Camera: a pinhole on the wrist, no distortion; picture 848 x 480 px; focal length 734.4 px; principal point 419.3 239.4 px. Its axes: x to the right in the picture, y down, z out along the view. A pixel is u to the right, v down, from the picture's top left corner.
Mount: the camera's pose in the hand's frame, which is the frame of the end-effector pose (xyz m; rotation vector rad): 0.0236 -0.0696 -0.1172 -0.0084 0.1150 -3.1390
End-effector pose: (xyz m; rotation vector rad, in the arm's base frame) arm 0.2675 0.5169 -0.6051 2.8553 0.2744 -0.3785
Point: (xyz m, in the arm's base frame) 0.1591 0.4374 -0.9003
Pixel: 519.0 88.0
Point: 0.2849 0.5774 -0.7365
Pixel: 294.8 228.5
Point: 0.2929 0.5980 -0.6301
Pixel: 295.2 234.5
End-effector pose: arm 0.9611 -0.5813 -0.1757 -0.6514 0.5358 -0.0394
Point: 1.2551 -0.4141 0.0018
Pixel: 242.6 89.5
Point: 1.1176 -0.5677 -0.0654
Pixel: 268.1 197.7
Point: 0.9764 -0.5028 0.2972
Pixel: 788.7 405.5
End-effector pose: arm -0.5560 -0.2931 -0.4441 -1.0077 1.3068 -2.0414
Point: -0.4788 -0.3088 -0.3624
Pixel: 537.3 173.3
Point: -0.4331 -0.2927 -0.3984
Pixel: 693.6 83.6
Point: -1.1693 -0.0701 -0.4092
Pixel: behind the camera
